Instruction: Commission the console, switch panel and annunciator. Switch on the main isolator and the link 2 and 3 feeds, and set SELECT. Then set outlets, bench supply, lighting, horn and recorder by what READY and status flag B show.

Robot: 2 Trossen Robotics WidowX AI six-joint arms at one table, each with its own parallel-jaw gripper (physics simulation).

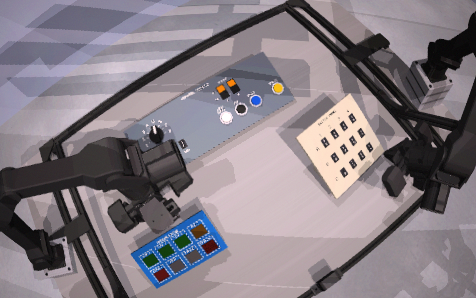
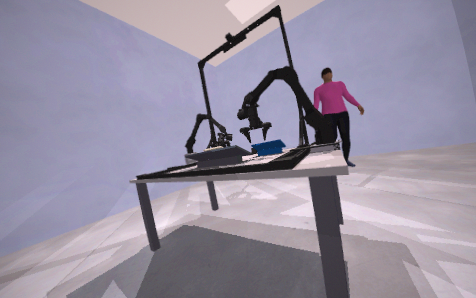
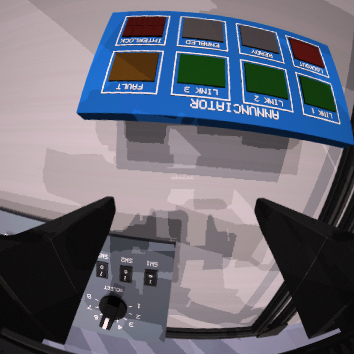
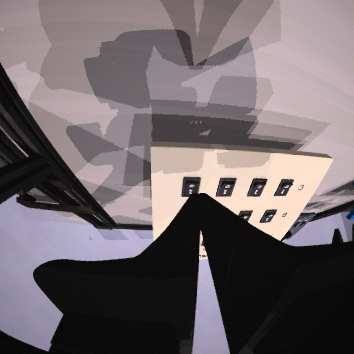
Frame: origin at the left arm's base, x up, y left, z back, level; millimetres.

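Where they show: left gripper, fingertip midpoint: (image 2: 257, 142) (image 3: 185, 204) (image 4: 345, 225); right gripper, fingertip midpoint: (image 1: 384, 154) (image 4: 197, 199); left arm's base, origin of the base link: (image 1: 55, 257) (image 2: 325, 143); right arm's base, origin of the base link: (image 1: 433, 72) (image 2: 190, 153).
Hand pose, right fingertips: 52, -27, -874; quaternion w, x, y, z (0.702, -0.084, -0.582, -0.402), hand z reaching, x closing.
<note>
Things, the pixels of their centre, and the offset from my right fingertips, as dx, dy, dz.
- SELECT knob, body centre: (image 3: 110, 311) (image 1: 156, 134) +4, +236, +489
- SW2, body centre: (image 3: 125, 273) -25, +189, +492
- SW3, body centre: (image 3: 101, 269) -25, +196, +463
- white button, body centre: (image 1: 226, 117) -20, +230, +317
- black button, body centre: (image 1: 241, 108) -20, +240, +277
- blue button, body centre: (image 1: 255, 100) -20, +250, +236
- yellow button, body centre: (image 1: 277, 88) -20, +266, +172
The grey console (image 1: 205, 140) has a SELECT knob (image 1: 156, 133) (image 3: 112, 307) with its pointer between 4 and 6. Small switches SW1 (image 3: 150, 277), SW2 (image 3: 126, 274) and SW3 (image 3: 102, 270) sit beside it. Both status flags (image 1: 221, 91) (image 1: 233, 86) show orange above black. The blue annunciator (image 1: 137, 254) (image 3: 130, 107) has dark green LINK tiles, an amber FAULT tile and a grey READY tile (image 3: 259, 41). My left gripper (image 3: 185, 204) (image 2: 256, 137) is open and empty above the table between console and annunciator. My right gripper (image 4: 197, 199) is shut, empty, by row C of the cream switch panel (image 4: 167, 170) (image 1: 336, 187).
The console also bears a white button (image 1: 226, 117), a black button (image 1: 241, 109), a blue button (image 1: 256, 100) and a yellow button (image 1: 278, 88). Black frame rails (image 1: 165, 57) edge the table. A person in pink (image 2: 332, 97) stands behind the table.
</note>
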